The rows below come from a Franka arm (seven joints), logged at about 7 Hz.
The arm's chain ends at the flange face. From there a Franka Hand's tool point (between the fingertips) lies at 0.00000 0.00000 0.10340 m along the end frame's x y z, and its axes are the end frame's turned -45 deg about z.
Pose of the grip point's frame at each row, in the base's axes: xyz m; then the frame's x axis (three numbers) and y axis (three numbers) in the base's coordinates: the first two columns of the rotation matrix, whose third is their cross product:
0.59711 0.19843 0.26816 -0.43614 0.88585 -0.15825 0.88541 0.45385 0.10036
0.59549 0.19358 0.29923 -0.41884 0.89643 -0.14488 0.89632 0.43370 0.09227
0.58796 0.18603 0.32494 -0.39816 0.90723 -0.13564 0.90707 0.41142 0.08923
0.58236 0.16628 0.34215 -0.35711 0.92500 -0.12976 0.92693 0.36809 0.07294
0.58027 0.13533 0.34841 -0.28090 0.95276 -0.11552 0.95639 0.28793 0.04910
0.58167 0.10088 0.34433 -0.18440 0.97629 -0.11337 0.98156 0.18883 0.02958
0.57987 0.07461 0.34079 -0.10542 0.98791 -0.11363 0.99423 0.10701 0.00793
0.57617 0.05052 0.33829 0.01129 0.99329 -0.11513 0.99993 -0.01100 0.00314
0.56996 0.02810 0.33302 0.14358 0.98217 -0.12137 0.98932 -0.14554 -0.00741
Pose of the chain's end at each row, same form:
0.58049 0.20839 0.36973 0.31768 0.94731 -0.04093 0.93448 -0.30547 0.18286
0.58044 0.20301 0.40109 0.33763 0.94054 -0.03720 0.92996 -0.32720 0.16769
0.57382 0.19508 0.42697 0.35985 0.93243 -0.03282 0.92294 -0.35059 0.15901
0.57044 0.17602 0.44440 0.40292 0.91435 -0.04018 0.90795 -0.39379 0.14333
0.57199 0.14533 0.45099 0.47764 0.87730 -0.04697 0.87490 -0.47011 0.11640
0.57647 0.11182 0.44702 0.56368 0.82386 -0.05925 0.82446 -0.55682 0.10108
0.57780 0.08621 0.44352 0.62848 0.77423 -0.07474 0.77757 -0.62289 0.08596
0.57598 0.06243 0.44100 0.71504 0.69458 -0.07919 0.69907 -0.71014 0.08363
0.57254 0.04041 0.43565 0.80108 0.59159 -0.09106 0.59803 -0.79741 0.08058

